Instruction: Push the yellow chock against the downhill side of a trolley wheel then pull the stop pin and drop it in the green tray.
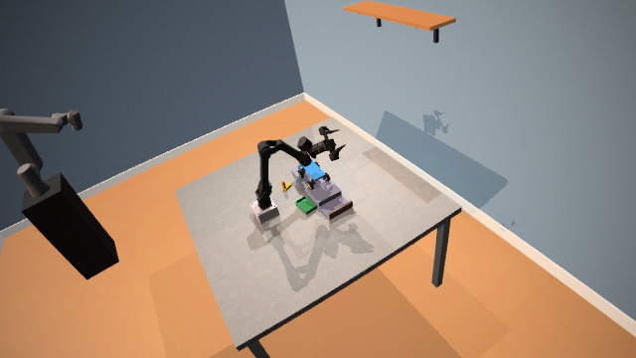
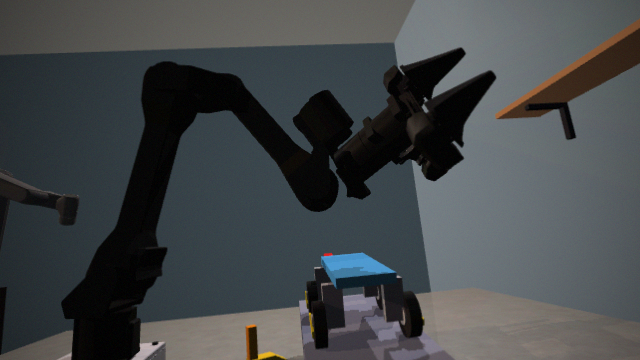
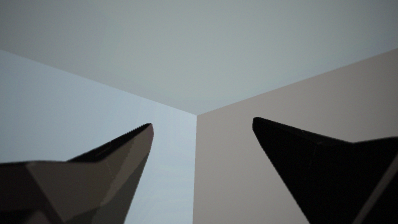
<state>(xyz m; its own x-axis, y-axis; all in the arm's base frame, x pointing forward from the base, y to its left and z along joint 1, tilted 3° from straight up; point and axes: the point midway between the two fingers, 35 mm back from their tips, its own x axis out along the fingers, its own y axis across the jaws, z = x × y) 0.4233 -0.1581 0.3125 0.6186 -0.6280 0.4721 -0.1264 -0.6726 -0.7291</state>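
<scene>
Right now my gripper tip is 140 mm past the red-headed stop pin, 280 mm to the right of it and 240 mm above it. Round my gripper tip: dark stop bar 150 mm behind, 110 mm to the right, 340 mm below; grey ramp 130 mm behind, 160 mm to the left, 330 mm below; blue-topped trolley 130 mm behind, 160 mm to the left, 260 mm below.
</scene>
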